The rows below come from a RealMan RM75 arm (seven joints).
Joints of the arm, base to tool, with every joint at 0 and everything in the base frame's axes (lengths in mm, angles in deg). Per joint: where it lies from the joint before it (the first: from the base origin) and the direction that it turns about. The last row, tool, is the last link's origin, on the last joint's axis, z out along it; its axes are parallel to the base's.
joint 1: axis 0 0 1 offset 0 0 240.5
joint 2: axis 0 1 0 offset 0 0 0
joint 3: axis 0 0 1 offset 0 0 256
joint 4: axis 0 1 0 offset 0 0 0
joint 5: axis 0 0 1 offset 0 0 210
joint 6: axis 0 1 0 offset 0 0 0
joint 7: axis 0 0 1 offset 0 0 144
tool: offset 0 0 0
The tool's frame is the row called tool.
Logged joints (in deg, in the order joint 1, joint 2, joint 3, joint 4, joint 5, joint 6, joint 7), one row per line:
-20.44 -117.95 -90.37 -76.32 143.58 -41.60 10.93
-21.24 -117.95 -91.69 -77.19 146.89 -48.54 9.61
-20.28 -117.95 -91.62 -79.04 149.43 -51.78 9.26
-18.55 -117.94 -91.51 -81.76 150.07 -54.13 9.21
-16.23 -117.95 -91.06 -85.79 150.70 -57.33 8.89
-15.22 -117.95 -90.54 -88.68 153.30 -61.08 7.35
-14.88 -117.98 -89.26 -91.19 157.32 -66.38 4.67
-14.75 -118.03 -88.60 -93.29 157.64 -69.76 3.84
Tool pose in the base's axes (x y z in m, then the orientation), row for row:
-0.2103 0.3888 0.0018 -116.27 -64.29 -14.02
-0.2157 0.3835 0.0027 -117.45 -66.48 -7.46
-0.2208 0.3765 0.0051 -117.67 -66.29 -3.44
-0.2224 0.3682 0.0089 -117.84 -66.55 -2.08
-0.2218 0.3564 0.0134 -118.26 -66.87 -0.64
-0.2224 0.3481 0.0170 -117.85 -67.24 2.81
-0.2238 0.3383 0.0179 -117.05 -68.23 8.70
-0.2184 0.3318 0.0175 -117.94 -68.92 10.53
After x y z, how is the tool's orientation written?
As a rotation vector, in degrees.
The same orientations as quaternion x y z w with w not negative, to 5 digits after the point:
-0.79991 -0.44230 -0.09645 0.39396
-0.80327 -0.45467 -0.05102 0.38135
-0.80497 -0.45348 -0.02353 0.38186
-0.80537 -0.45483 -0.01422 0.37986
-0.80668 -0.45614 -0.00437 0.37575
-0.80433 -0.45892 0.01918 0.37694
-0.79871 -0.46558 0.05937 0.37652
-0.80095 -0.46805 0.07151 0.36645

